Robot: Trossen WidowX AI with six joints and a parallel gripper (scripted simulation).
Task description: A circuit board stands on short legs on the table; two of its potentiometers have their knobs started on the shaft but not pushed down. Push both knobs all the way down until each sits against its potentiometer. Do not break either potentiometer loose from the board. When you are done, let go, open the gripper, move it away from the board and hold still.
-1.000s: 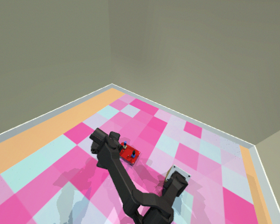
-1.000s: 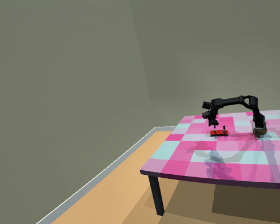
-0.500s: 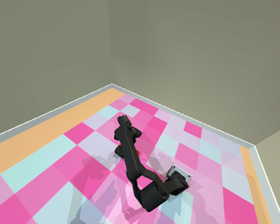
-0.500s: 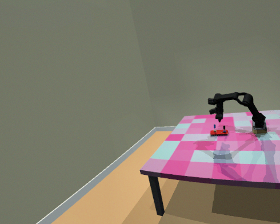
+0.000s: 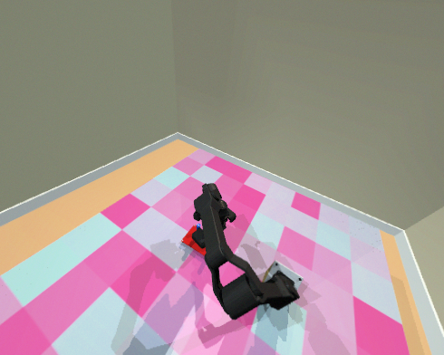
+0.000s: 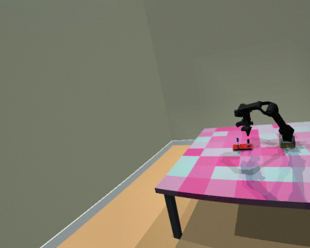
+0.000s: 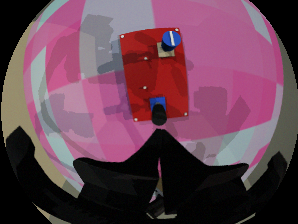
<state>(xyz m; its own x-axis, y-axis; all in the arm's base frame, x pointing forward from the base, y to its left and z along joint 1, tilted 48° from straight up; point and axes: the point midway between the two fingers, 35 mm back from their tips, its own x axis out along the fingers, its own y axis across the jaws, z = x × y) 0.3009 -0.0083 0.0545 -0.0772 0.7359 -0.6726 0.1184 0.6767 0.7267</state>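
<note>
Now: the blue knob 9 cm ahead of my gripper tip, 1 cm to the right of it and 3 cm below it.
</note>
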